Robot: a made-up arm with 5 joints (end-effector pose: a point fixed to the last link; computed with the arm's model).
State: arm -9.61 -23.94 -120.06 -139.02 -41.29
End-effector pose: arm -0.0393 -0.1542 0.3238 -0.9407 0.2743 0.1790 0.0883
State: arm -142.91 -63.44 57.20 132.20 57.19
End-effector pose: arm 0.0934 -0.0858 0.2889 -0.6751 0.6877 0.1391 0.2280
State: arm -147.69 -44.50 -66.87 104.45 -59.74
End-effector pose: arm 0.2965 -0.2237 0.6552 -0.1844 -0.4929 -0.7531 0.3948
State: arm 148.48 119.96 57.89 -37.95 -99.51
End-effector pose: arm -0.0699 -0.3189 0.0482 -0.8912 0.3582 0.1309 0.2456
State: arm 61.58 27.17 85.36 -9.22 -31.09
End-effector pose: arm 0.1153 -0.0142 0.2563 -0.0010 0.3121 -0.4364 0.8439
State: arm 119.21 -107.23 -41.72 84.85 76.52
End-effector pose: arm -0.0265 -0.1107 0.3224 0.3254 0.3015 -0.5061 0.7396
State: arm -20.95 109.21 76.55 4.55 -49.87
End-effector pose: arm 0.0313 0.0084 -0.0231 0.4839 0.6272 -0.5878 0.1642
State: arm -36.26 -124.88 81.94 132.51 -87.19
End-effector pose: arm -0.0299 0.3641 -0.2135 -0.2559 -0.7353 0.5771 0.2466
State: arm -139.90 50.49 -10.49 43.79 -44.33
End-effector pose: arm -0.1259 0.0292 0.5470 -0.0099 0.5647 0.8176 0.1119
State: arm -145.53 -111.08 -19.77 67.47 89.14
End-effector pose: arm 0.1784 -0.0078 0.3864 0.1150 0.6403 0.2126 0.7291
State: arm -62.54 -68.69 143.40 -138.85 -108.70
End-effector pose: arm 0.1523 0.0340 -0.1269 -0.5965 -0.3134 0.6246 0.3948
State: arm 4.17 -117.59 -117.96 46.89 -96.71
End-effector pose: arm -0.0531 0.3164 -0.1760 -0.5816 0.1851 0.0151 0.7920
